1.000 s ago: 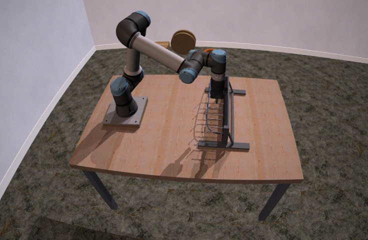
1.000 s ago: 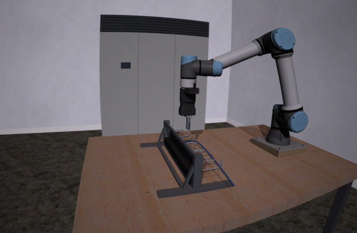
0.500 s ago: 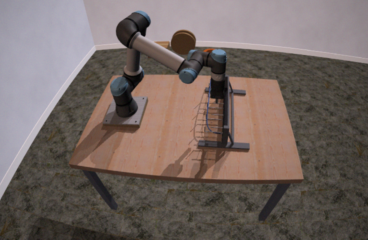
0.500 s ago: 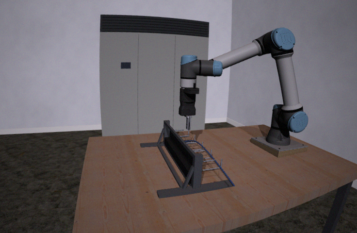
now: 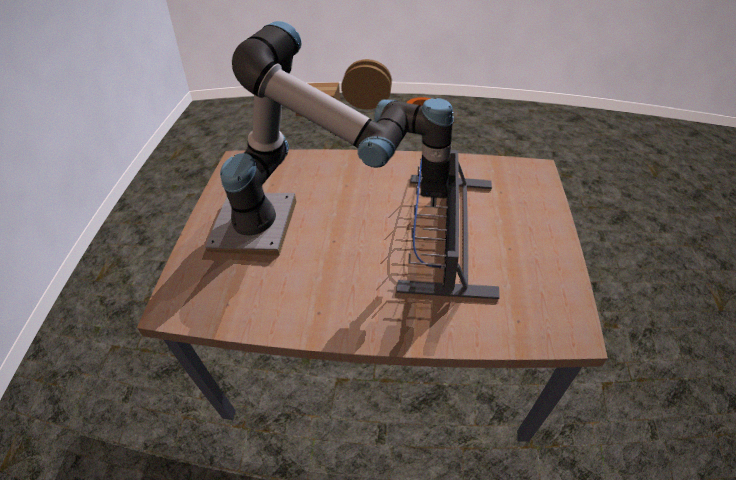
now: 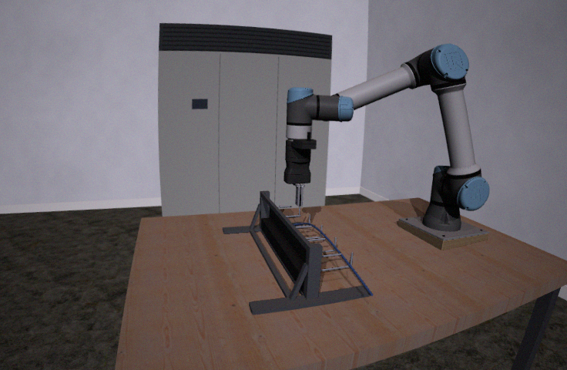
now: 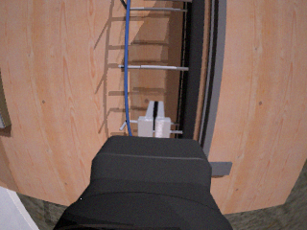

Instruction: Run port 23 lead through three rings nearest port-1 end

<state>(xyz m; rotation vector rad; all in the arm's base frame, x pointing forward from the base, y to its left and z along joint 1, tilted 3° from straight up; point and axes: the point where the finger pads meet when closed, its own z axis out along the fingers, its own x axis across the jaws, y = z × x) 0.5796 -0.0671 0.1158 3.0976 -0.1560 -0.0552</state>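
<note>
Right now the dark rack is 10 cm below my hand, 6 cm ahead of it and 4 cm to the left of it.
</note>
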